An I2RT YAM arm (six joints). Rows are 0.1 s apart.
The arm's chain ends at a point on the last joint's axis. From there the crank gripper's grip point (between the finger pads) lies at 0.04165 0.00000 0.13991 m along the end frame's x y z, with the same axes.
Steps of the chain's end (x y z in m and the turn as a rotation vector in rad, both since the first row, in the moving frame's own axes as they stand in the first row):
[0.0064, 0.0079, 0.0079, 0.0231, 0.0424, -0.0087]
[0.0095, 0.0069, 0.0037, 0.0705, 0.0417, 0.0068]
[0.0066, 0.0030, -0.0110, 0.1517, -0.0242, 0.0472]
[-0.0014, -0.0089, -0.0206, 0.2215, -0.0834, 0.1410]
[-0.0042, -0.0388, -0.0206, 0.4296, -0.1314, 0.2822]
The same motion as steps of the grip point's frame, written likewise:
[0.0123, 0.0043, 0.0060, 0.0231, 0.0424, -0.0087]
[0.0153, -0.0026, 0.0015, 0.0705, 0.0417, 0.0068]
[0.0037, -0.0163, -0.0115, 0.1517, -0.0242, 0.0472]
[-0.0113, -0.0349, -0.0204, 0.2215, -0.0834, 0.1410]
[-0.0154, -0.0886, -0.0267, 0.4296, -0.1314, 0.2822]

